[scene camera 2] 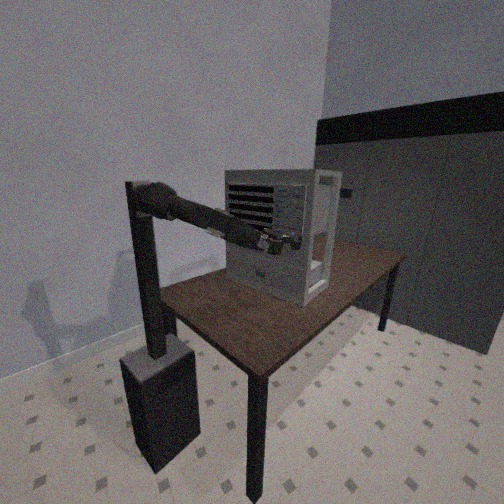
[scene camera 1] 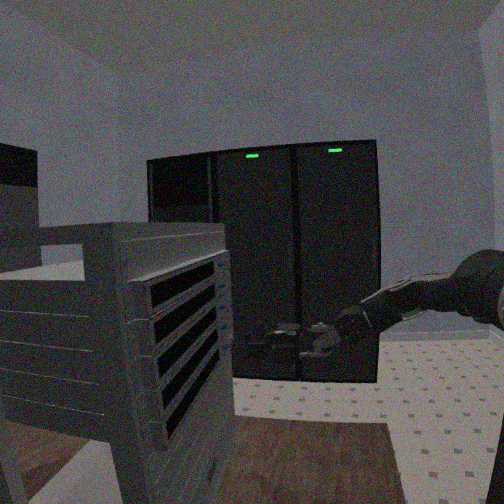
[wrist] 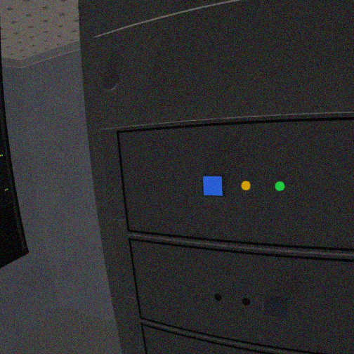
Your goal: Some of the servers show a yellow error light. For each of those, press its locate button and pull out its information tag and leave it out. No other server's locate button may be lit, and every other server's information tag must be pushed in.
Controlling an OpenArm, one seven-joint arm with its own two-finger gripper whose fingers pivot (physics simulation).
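A grey rack holds a stack of servers with black grilles. Small blue marks run down their right end. In the wrist view, one server's panel carries a bright blue square, a yellow light and a green light. The panel below has two dark dots and a dim dark square. My gripper is open before the rack front, near the servers' right end; its fingers do not show in the wrist view. Information tags cannot be told apart.
The rack stands on a brown table. Tall black cabinets with green lights stand behind. My arm reaches in from a black post. Grey cabinets stand beyond the table.
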